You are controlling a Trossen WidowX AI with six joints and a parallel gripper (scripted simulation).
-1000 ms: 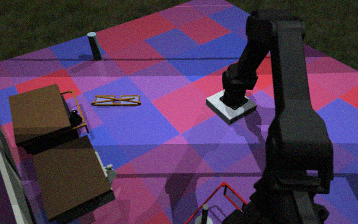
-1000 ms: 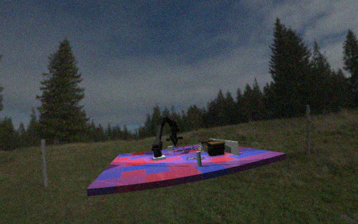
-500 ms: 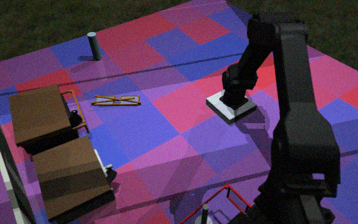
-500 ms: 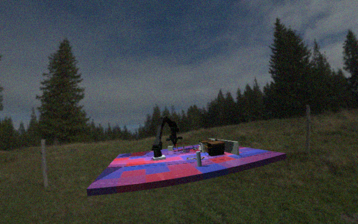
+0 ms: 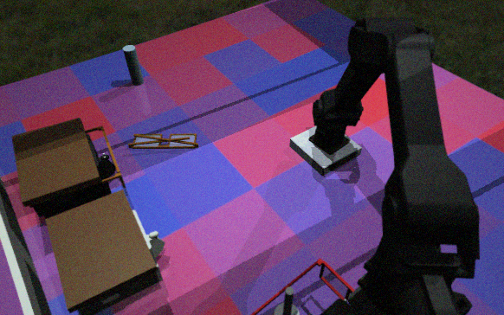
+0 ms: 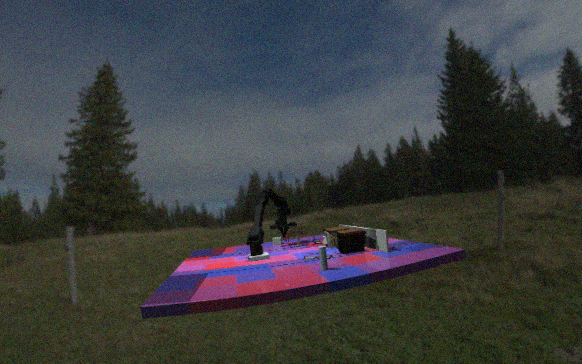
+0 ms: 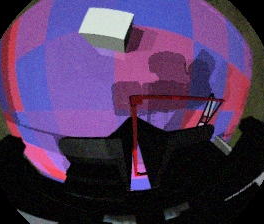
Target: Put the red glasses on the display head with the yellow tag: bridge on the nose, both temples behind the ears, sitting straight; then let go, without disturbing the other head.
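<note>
The white post lies 70 mm ahead of my gripper tip, 100 mm to the right of it and 30 mm below it. Round my gripper tip: pale wall panel (330 mm ahead, 460 mm to the right).
</note>
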